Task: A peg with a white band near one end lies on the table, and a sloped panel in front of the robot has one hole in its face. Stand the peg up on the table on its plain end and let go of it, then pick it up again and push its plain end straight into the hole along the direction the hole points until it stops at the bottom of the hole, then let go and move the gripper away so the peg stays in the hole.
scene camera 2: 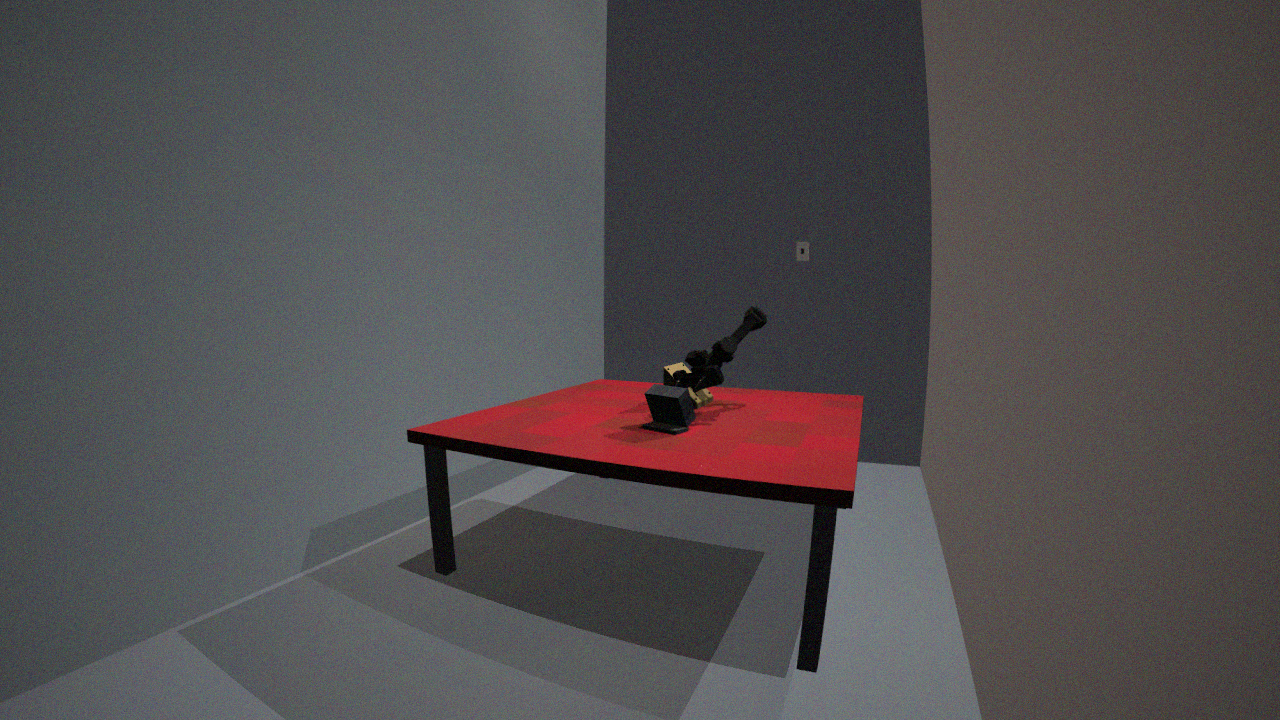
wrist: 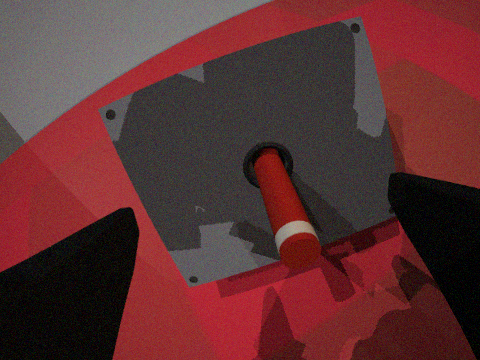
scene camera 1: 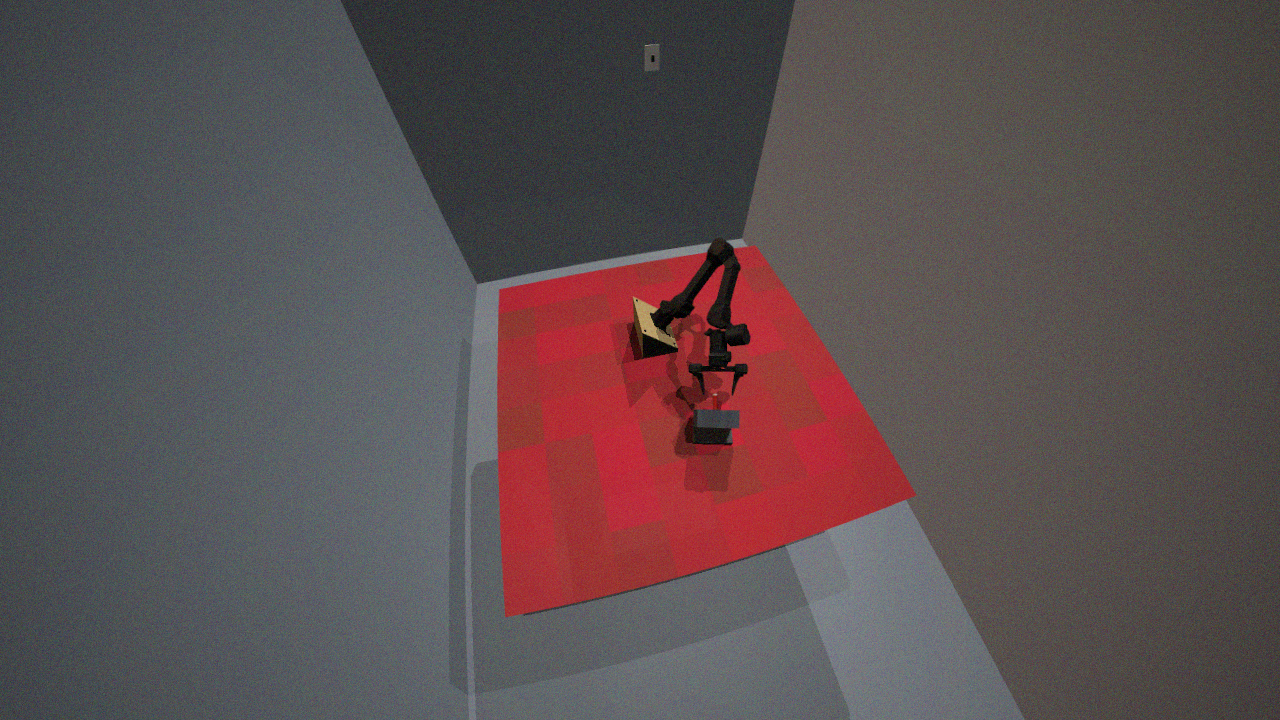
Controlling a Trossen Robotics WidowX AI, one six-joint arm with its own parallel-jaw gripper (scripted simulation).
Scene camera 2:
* gripper: 684, 391
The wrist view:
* gripper: 266, 204
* red peg: 297, 243
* grey sloped panel: 182, 141
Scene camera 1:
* gripper: 717, 395
